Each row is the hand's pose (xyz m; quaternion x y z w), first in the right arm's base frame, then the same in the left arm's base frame.
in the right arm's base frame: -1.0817 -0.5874 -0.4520 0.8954 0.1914 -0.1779 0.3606
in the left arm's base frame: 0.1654 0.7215 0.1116 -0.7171 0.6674 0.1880 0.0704
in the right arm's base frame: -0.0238 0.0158 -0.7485 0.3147 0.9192 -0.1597 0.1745
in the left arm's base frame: 0.3585 -0.5158 0.0589 0.9726 0.2178 -0.0136 0.0798
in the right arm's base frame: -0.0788 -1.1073 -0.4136 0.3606 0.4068 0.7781 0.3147
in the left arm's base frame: -0.6626 0.0099 -0.1810 0.4275 -0.2700 0.2851 0.8143
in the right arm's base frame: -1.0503 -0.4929 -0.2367 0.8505 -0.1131 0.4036 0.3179
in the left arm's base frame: 0.1269 0.6843 0.3427 0.3299 -0.8789 0.0914 0.3320
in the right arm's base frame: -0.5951 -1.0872 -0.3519 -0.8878 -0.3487 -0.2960 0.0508
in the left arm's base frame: -0.4698 0.4820 -0.0775 0.6844 -0.5815 0.4197 0.1316
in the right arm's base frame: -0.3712 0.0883 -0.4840 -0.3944 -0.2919 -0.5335 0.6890
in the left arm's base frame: 0.4307 -0.1919 0.3518 0.2295 -0.1296 0.9625 0.0635
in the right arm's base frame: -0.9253 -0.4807 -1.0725 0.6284 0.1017 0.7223 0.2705
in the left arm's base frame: 0.4770 0.4572 -0.3923 0.3217 -0.6301 0.2910 0.6441
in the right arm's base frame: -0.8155 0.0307 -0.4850 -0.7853 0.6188 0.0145 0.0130
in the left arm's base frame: 0.5627 0.2362 0.3578 0.0936 0.9586 -0.0461 0.2650
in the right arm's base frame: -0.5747 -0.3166 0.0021 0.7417 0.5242 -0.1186 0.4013
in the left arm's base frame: -0.0349 0.2128 0.5992 0.9039 -0.3857 -0.1633 0.0869
